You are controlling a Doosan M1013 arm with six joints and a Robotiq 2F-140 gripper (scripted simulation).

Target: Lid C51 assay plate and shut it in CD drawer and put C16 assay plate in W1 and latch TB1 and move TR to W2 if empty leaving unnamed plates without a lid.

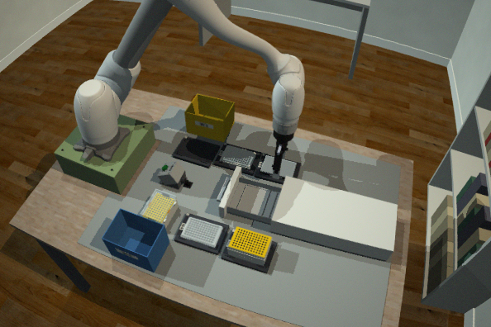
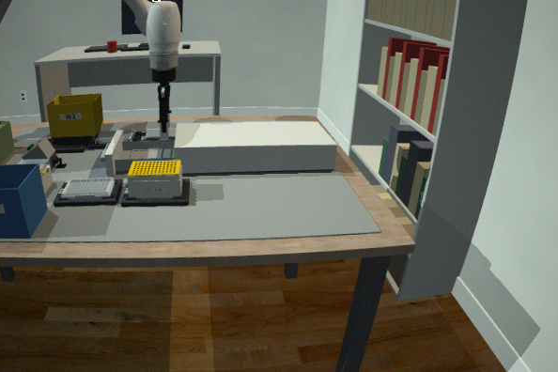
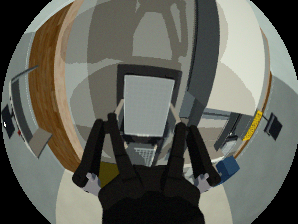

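My hand is 10 mm above the grey plate lid. Also, from my hand: cooler CD (180 mm to the right, 120 mm ahead, 10 mm below); black plate (20 mm below); cooler drawer (180 mm to the right, 10 mm below, 10 mm behind).
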